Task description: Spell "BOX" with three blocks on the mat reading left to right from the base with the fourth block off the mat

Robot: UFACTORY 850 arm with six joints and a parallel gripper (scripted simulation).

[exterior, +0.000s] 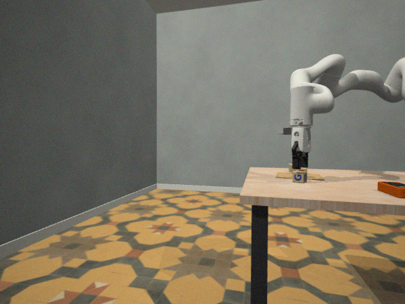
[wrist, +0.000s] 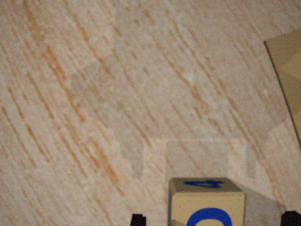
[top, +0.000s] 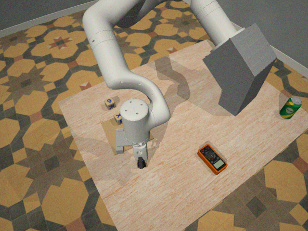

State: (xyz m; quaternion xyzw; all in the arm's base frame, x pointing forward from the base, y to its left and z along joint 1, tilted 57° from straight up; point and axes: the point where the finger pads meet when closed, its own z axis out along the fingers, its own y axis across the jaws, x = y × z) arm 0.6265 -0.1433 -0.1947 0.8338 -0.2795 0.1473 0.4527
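The O block lies 50 mm below my hand. The rest, counted from my hand: X block (250 mm to the right, 60 mm behind, 40 mm below); then B block (110 mm to the right, 40 mm below, 40 mm behind); then tan mat (180 mm to the right, 70 mm below, 50 mm behind).
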